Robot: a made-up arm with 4 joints. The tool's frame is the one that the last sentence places.
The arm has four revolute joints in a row. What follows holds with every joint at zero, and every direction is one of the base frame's.
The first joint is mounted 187 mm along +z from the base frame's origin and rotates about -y.
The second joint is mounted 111 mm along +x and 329 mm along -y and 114 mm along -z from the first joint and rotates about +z.
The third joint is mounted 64 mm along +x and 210 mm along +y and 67 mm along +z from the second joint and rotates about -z.
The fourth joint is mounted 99 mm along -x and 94 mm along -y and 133 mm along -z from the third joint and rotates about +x.
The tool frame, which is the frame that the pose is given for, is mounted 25 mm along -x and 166 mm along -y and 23 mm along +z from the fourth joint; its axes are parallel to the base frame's.
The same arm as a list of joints. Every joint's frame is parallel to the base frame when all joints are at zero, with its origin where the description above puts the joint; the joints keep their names.
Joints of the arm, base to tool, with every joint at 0 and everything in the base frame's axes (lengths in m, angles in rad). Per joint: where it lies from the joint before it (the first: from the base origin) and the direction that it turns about. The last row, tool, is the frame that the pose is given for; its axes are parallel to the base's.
joint 1: axis -y xyz 0 0 0.187
joint 2: axis +z xyz 0.111 -0.329 -0.114
joint 3: axis -z xyz 0.064 0.21 0.067
joint 4: axis +x xyz -0.099 -0.094 -0.133
tool: xyz -0.025 -0.166 0.023

